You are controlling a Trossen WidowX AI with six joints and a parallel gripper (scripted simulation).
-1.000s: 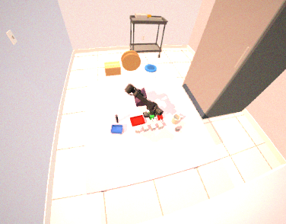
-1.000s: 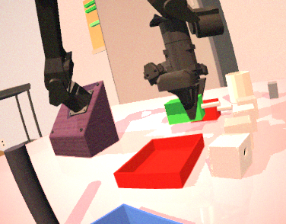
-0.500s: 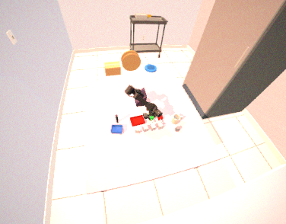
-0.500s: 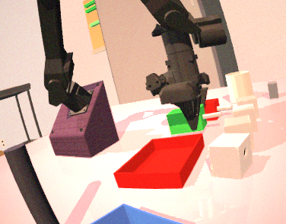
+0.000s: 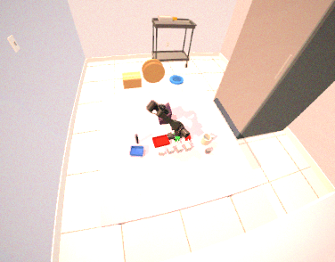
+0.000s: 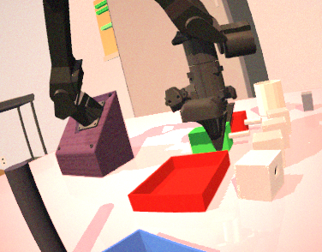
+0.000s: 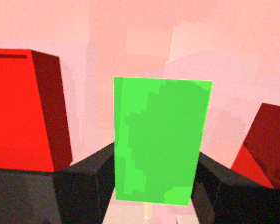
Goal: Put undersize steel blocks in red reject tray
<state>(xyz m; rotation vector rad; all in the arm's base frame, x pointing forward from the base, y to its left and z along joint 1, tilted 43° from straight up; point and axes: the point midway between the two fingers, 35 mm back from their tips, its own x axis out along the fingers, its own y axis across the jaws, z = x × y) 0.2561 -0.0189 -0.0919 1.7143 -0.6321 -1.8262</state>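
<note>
The green GO gauge is 10 mm ahead of my gripper tip and 20 mm above it. Round my gripper tip: red gauge: 20 mm ahead, 100 mm to the left, 10 mm above; then red reject tray: 10 mm behind, 150 mm to the right; then blue tray: 60 mm ahead, 380 mm to the right.
</note>
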